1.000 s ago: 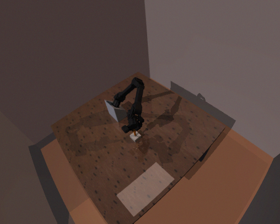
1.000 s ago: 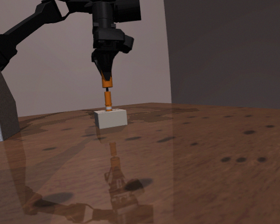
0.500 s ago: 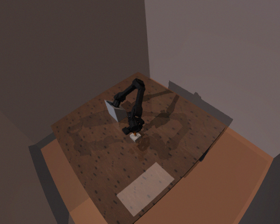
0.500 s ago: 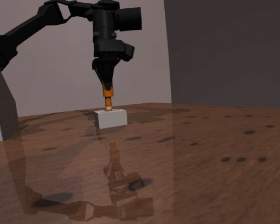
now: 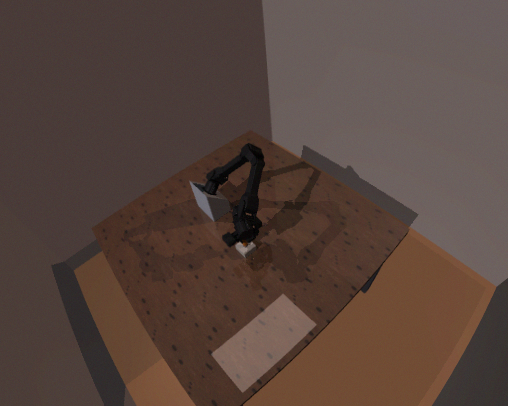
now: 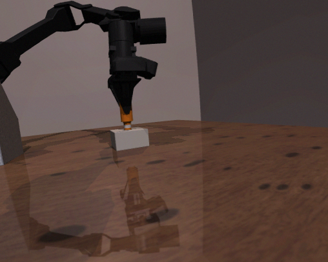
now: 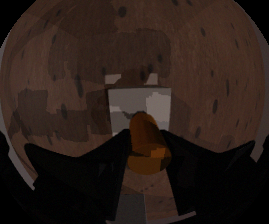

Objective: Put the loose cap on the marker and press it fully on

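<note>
Right now my gripper tip is 10 mm below the orange cap. The rest, counted from my gripper tip: white holder block: 60 mm below.
</note>
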